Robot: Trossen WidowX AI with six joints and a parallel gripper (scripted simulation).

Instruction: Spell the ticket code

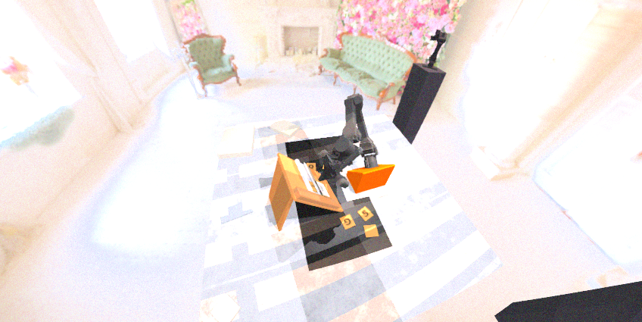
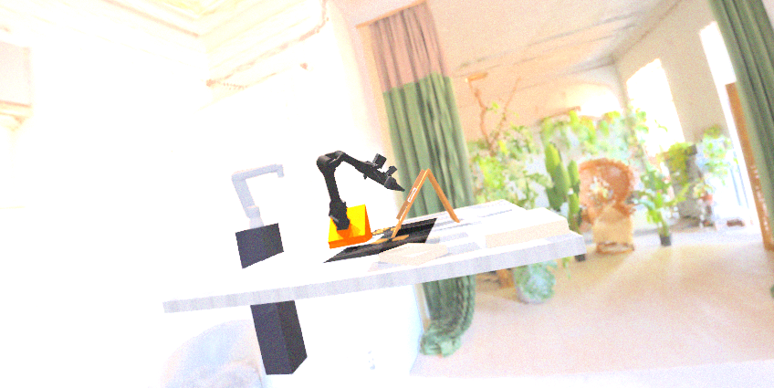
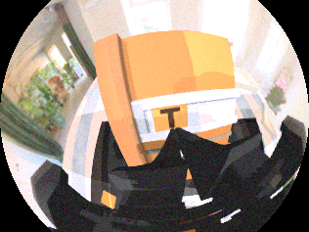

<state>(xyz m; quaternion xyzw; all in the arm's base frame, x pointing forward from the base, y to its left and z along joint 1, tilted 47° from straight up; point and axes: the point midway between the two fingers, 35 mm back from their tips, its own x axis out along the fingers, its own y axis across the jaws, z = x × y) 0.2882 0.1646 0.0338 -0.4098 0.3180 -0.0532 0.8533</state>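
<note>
Now: the tile marked g 19 cm below my gripper tip, 13 cm to the left of it and 12 cm behind it. Also, from my gripper tip: black mat: 20 cm below, 12 cm behind, 9 cm to the right; tile marked 5: 22 cm behind, 19 cm below, 11 cm to the left; ticket: 11 cm below, 3 cm behind, 2 cm to the right.
</note>
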